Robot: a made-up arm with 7 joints. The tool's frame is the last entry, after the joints. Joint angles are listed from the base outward.
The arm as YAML. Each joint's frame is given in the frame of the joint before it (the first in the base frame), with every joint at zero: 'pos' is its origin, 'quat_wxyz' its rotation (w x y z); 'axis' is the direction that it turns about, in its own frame. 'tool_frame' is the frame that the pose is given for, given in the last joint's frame.
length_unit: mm
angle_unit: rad
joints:
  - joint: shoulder
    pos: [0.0, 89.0, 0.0]
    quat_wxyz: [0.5, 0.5, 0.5, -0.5]
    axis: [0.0, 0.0, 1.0]
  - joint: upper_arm
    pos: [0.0, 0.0, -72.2]
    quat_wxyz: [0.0, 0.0, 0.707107, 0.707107]
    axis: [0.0, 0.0, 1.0]
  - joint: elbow
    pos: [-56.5, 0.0, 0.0]
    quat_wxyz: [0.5, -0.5, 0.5, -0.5]
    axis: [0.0, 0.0, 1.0]
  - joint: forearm
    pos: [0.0, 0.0, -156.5]
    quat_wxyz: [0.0, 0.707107, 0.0, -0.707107]
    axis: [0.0, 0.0, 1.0]
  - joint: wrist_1
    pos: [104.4, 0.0, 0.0]
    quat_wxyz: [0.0, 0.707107, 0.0, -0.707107]
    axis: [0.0, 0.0, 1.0]
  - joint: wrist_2
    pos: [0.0, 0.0, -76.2]
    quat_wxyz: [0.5, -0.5, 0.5, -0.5]
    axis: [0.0, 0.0, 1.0]
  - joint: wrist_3
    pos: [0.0, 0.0, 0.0]
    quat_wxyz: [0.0, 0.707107, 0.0, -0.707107]
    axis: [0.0, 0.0, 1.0]
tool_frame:
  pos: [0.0, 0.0, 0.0]
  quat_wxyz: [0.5, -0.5, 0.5, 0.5]
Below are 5 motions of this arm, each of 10 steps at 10 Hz.
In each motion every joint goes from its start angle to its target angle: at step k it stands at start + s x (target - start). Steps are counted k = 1, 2, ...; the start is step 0. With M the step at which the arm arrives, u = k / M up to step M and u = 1 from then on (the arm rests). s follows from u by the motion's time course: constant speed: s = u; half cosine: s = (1 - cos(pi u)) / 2; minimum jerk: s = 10 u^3 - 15 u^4 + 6 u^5.
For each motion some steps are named. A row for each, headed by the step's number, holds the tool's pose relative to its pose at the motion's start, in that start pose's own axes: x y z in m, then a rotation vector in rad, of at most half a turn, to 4 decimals.
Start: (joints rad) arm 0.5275 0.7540 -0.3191 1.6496 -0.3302 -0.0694 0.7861
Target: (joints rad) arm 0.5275 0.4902 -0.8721 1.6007 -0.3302 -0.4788 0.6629
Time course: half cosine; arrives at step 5
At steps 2, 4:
2: 0.0217 -0.0298 -0.0363 -0.1109 -0.2411 -0.0659
4: 0.0701 -0.0800 -0.0796 -0.2567 -0.6710 -0.1508

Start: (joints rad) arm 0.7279 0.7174 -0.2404 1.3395 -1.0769 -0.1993 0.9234
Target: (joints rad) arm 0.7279 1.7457 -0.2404 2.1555 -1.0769 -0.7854 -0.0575
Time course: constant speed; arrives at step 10
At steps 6, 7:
6: -0.0382 0.0302 0.1320 0.5985 -0.0107 -0.8505
7: -0.0340 0.0334 0.1518 0.6415 -0.0776 -1.0003

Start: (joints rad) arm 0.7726 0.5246 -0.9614 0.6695 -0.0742 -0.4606 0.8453
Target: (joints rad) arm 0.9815 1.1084 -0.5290 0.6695 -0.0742 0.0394 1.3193
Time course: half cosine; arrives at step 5
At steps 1, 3, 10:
1: -0.0099 0.0056 0.0232 0.0194 0.0699 0.0558
3: -0.0422 0.0154 0.1711 0.1835 0.3563 0.4381
10: -0.0395 -0.0013 0.2646 0.3301 0.4136 0.6920

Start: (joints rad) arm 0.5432 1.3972 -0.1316 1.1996 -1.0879 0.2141 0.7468
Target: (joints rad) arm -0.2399 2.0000 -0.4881 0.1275 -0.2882 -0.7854 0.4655
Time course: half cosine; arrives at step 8
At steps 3, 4, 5, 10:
3: -0.0485 -0.0489 -0.0286 -0.3398 -0.1221 -0.2581
4: -0.0921 -0.0612 -0.0310 -0.5029 -0.1500 -0.3423
5: -0.1378 -0.0530 -0.0234 -0.6063 -0.1419 -0.3930
10: -0.1926 0.0056 0.0046 -0.6187 -0.0865 -0.4740

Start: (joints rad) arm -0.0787 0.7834 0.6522 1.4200 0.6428 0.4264 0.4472
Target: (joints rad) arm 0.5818 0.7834 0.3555 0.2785 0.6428 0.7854 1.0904
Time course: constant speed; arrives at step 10
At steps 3, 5, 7, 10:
3: -0.0251 0.0229 -0.0255 -0.0968 0.1562 0.2738
5: -0.0418 0.0321 -0.0404 -0.1771 0.2355 0.4734
7: -0.0573 0.0365 -0.0532 -0.2638 0.2938 0.6833
10: -0.0770 0.0348 -0.0677 -0.3942 0.3402 1.0127

